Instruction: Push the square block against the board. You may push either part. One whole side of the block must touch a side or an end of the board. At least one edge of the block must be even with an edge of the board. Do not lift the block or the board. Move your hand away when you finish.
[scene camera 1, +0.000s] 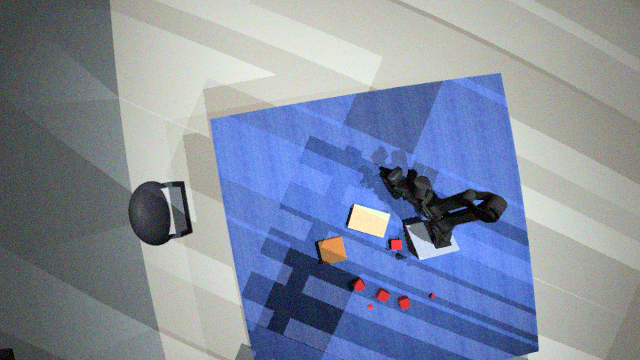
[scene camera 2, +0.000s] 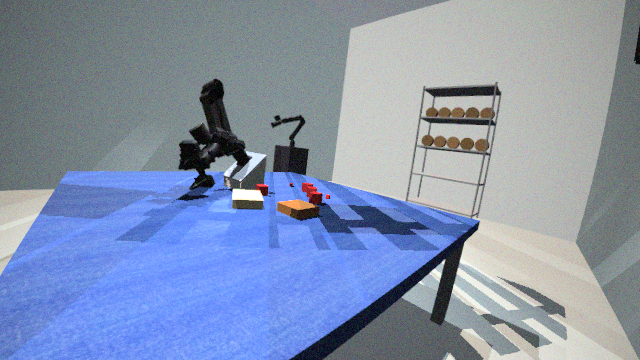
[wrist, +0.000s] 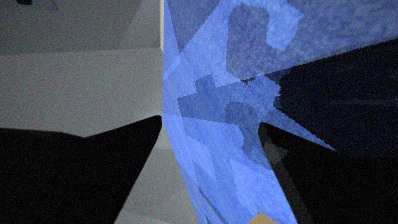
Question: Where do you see my gripper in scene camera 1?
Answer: At 380, 172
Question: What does my gripper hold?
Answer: Nothing.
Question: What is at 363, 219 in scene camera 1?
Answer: A tan board.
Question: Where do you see my gripper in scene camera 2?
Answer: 184, 179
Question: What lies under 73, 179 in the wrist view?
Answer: My gripper.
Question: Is my gripper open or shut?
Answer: Open.
